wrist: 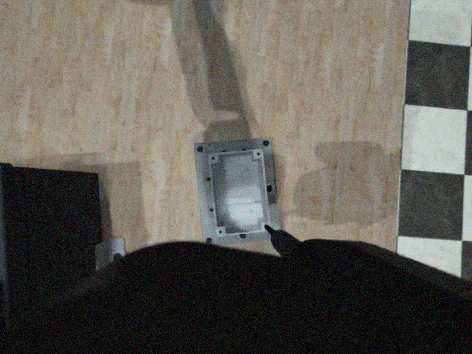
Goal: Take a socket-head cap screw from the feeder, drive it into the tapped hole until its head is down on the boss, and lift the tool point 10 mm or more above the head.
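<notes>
A grey rectangular housing (pixel 203 200) with an open, shiny cavity lies on the wooden table. Corner bosses with small dark holes show at its upper left (pixel 213 158), upper right (pixel 258 154) and lower left (pixel 221 231). My screwdriver (pixel 267 228) reaches in from below, its dark tip over the housing's lower right corner, where it hides the boss. I cannot tell the gap between tip and boss, nor whether a screw is at the tip. A black box (pixel 55 200) with a small grey bracket (pixel 111 251) stands at the left; whether it is the feeder is unclear.
The dark body of my tool (pixel 250 300) covers the lower part of the view. The wooden table (pixel 325 90) carries shadows above and to the right of the housing. A black and white checkered surface (pixel 434 140) runs along the right edge.
</notes>
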